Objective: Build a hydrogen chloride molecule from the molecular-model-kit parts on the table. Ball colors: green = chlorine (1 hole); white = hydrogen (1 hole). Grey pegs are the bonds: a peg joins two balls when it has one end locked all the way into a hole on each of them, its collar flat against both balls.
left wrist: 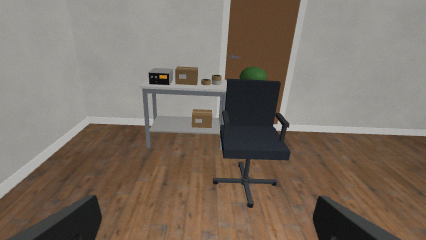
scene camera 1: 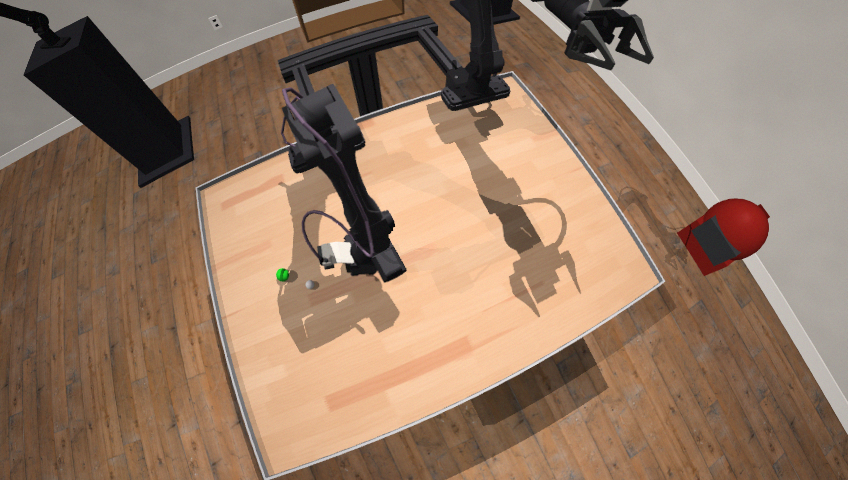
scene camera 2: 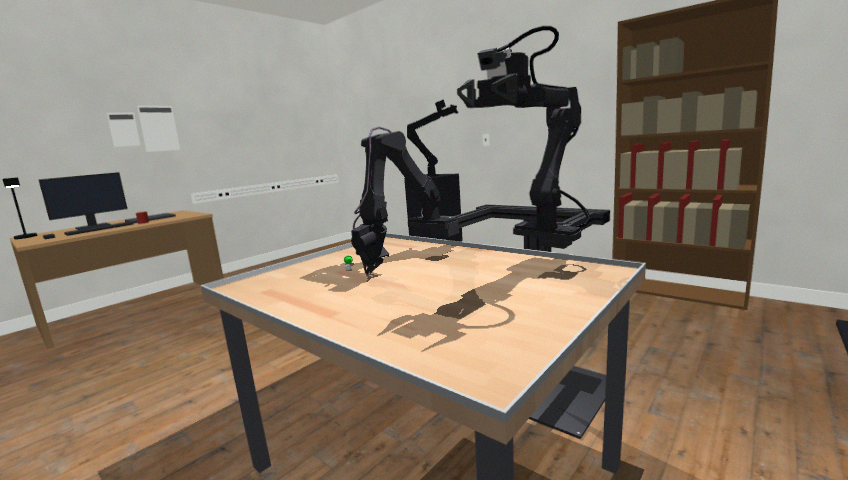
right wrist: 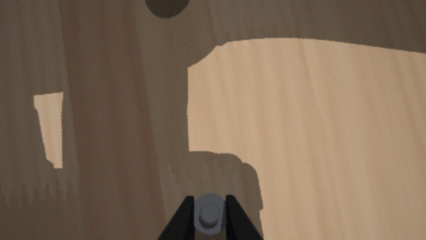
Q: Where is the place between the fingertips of my right gripper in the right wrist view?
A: At 210, 206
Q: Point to a grey peg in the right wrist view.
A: At 209, 209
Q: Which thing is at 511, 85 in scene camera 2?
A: My left gripper.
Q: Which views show my left gripper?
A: The left wrist view, scene camera 1 and scene camera 2 only.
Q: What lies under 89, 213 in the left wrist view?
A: My left gripper.
